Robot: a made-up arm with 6 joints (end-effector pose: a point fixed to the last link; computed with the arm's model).
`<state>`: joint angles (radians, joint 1 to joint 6).
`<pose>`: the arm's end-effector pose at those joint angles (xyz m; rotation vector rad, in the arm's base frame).
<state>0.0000 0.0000 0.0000 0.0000 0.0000 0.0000</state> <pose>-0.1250 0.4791 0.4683 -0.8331 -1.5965 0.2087</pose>
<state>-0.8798 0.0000 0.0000 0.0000 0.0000 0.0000</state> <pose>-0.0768 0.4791 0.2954 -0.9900 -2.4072 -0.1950</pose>
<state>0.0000 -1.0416 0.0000 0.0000 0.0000 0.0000</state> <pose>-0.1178 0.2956 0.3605 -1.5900 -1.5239 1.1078</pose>
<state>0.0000 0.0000 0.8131 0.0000 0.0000 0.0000</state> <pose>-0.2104 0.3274 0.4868 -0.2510 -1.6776 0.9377</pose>
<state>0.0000 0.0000 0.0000 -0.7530 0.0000 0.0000</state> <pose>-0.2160 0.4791 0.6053 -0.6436 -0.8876 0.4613</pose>
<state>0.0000 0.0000 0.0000 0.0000 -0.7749 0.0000</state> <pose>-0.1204 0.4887 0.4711 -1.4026 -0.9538 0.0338</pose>
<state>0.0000 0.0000 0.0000 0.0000 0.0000 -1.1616</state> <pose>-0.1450 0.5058 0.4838 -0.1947 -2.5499 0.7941</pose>
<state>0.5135 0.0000 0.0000 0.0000 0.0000 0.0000</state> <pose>-0.0808 0.4791 0.5658 -0.7085 -1.1139 0.3890</pose>
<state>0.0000 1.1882 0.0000 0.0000 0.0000 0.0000</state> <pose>-0.1140 0.4617 0.7070 0.0693 -1.3057 -0.6876</pose>
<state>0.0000 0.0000 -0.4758 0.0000 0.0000 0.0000</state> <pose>-0.0308 0.5232 0.4763 -1.1271 -1.4564 -0.2319</pose>
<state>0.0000 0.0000 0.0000 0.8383 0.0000 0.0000</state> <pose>0.0538 0.4791 0.4342 -0.9845 -2.3697 -0.1728</pose>
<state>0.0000 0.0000 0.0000 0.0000 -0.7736 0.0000</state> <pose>-0.1205 0.4887 0.4711 -1.4017 -0.9549 0.0341</pose>
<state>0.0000 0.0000 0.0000 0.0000 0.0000 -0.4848</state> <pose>-0.1288 0.4921 0.4769 -0.6114 -2.0183 0.4430</pose>
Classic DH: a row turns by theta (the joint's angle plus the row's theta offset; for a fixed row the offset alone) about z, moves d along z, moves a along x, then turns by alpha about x. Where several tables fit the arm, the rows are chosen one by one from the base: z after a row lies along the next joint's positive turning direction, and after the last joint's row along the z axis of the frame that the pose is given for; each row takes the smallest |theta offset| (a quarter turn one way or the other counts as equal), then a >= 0, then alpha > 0; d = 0 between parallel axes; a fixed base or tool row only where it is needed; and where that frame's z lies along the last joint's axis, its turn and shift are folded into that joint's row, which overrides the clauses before.
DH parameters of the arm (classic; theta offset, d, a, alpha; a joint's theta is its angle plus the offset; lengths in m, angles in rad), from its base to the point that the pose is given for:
base (fixed): 0 0.433 0.0828 -1.5708
joint 1: -1.5296 0.3063 0.1333 -1.5079
joint 2: 1.3292 -0.0878 -0.0196 1.7816
joint 3: 1.4563 0.0867 0.0197 1.7929
joint 4: -0.5278 -0.0499 -0.0451 -1.1691
joint 5: -1.0173 -0.3239 -0.0197 -2.6528
joint 6: 0.5369 -0.0777 -0.0046 -1.3332
tool (fixed): 2.8454 -0.0342 0 0

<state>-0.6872 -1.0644 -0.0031 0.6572 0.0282 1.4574</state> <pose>0.0856 0.2213 0.3287 -1.8536 -1.7515 -1.0181</pose>
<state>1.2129 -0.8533 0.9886 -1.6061 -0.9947 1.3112</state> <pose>0.2334 0.5260 0.8253 1.3426 -0.1381 -1.5875</pose>
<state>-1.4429 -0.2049 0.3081 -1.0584 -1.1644 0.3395</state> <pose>-0.1785 0.4435 0.1263 -2.0385 -0.4392 -0.6290</pose>
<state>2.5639 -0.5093 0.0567 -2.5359 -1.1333 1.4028</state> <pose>0.3168 0.6372 0.2050 -0.4184 0.1620 -1.3875</pose>
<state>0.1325 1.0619 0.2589 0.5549 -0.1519 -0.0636</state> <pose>-0.0201 0.5093 0.6646 -0.2383 -1.6186 -0.8553</pose>
